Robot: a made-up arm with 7 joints.
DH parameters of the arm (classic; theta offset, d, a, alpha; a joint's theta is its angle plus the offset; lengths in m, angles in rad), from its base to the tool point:
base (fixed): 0 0.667 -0.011 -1.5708
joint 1: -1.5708 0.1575 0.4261 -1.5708
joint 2: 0 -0.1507 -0.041 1.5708
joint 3: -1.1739 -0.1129 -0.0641 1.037
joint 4: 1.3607 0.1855 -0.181 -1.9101
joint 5: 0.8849 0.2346 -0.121 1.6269
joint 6: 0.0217 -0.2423 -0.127 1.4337
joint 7: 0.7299 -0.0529 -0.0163 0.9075
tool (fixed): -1.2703 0.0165 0 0
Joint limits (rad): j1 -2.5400..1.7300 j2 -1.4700..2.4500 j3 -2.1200..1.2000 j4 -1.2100..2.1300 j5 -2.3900..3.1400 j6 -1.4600..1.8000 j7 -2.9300..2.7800
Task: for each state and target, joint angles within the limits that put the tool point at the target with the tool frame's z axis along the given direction. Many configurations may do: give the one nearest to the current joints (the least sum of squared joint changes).
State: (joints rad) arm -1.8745 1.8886 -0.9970 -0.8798 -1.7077 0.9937 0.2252
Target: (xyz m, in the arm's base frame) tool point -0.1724 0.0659 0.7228 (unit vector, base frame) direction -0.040 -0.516 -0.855
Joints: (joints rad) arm -2.0364 1.7836 -0.7841 -0.9109 -1.1480 1.4012 0.2141
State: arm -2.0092 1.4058 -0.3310 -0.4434 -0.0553 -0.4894 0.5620
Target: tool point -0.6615 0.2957 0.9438 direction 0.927 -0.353 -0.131
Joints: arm -1.9508 1.1716 -0.4341 -1.0916 0.2623 -0.0420 0.6860
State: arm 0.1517 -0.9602 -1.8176 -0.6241 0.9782 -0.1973 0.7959
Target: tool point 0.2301 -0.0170 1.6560 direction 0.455 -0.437 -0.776
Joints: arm 0.0428 -0.1136 -2.0063 -0.0800 0.7443 -0.7349 0.4476
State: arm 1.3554 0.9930 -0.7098 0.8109 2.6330 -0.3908 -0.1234
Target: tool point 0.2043 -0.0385 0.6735 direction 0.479 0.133 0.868
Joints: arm 0.6376 1.6379 -1.6141 1.2660 3.1400 -0.9071 0.4645
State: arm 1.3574 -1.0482 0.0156 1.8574 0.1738 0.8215 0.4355
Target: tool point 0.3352 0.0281 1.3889 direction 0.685 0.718 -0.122
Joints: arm 1.4649 -1.2005 -0.0499 2.0144 0.4011 1.0458 0.1113
